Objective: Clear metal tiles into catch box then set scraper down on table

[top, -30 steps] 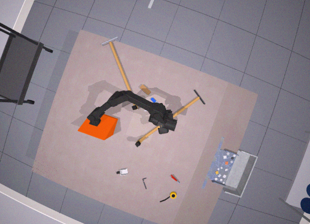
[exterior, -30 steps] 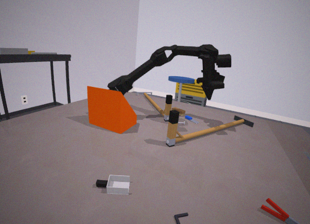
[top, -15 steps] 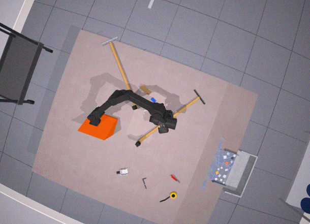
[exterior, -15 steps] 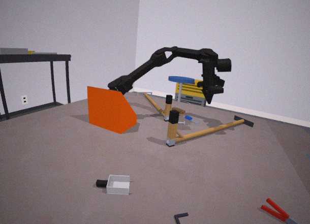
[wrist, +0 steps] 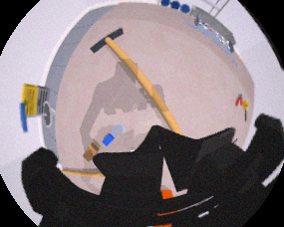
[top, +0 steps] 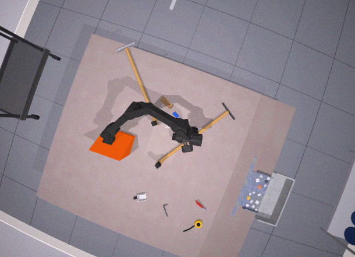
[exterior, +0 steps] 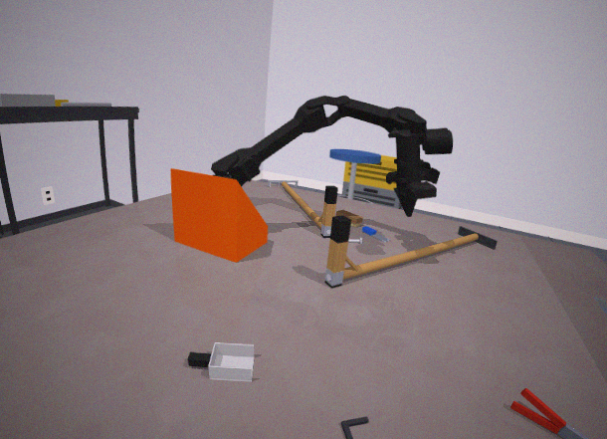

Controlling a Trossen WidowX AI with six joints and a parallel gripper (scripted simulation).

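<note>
The long scraper lies 50 mm ahead of my gripper tip, 40 mm below it and 10 mm to the right of it. From my gripper tip the other things lie so: wooden block: 190 mm behind, 160 mm to the left, 90 mm below; then blue tool: 100 mm below, 90 mm to the left, 90 mm behind; then wooden scraper: 390 mm behind, 230 mm to the left, 40 mm below.
</note>
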